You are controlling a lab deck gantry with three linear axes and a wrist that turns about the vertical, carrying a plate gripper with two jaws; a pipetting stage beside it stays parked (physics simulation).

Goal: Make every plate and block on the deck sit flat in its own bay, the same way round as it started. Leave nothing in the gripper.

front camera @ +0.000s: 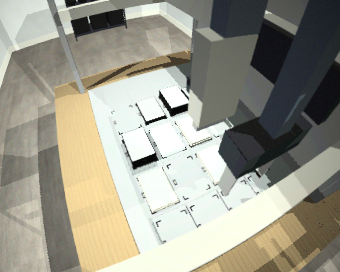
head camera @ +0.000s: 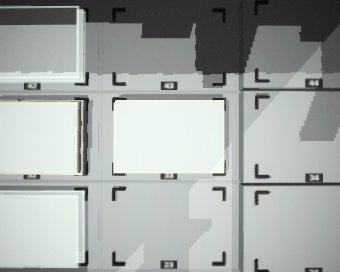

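Note:
My gripper is open, its two jaws apart with no plate seen between them, above the deck by bay 33; it does not show in the head view. A cream plate lies within the corner marks of bay 33, partly behind a jaw in the front view. Another cream plate is in bay 32. Pale plates show in bay 42 and bay 22. A cream plate lies nearer the front. Black-sided blocks sit at left and back.
Bays 43, 44, 34 and 23 show bare corner marks in the head view. The parked pale pipetting stage stands behind the gripper and hides part of the back bays. A pale frame beam crosses the front. Dark shadows cross the upper head view.

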